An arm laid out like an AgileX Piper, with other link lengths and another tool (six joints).
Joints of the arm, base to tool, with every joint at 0 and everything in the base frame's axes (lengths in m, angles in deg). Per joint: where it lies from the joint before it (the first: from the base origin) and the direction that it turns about. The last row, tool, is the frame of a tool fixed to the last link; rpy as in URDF.
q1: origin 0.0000 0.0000 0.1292 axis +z
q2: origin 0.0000 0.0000 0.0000 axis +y
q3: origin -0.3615 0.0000 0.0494 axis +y
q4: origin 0.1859 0.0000 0.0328 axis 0.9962 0 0.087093
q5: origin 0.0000 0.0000 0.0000 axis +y
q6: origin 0.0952 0.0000 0.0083 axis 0.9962 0 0.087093
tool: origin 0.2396 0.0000 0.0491 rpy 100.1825 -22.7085 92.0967
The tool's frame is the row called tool.
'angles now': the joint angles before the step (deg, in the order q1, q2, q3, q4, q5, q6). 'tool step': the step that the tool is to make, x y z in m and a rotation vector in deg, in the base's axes. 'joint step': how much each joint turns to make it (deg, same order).
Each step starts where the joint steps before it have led.
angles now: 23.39, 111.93, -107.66, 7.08, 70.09, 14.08
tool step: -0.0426, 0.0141, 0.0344, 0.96, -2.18, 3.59
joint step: 3.59, -7.39, 5.09, -0.05, -0.08, -0.01
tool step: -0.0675, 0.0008, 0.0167, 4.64, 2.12, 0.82
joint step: 0.57, -10.06, 12.19, 5.29, -2.32, -0.51
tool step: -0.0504, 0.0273, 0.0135, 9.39, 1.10, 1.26
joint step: 0.01, -7.62, 12.50, 10.74, -7.40, -4.36
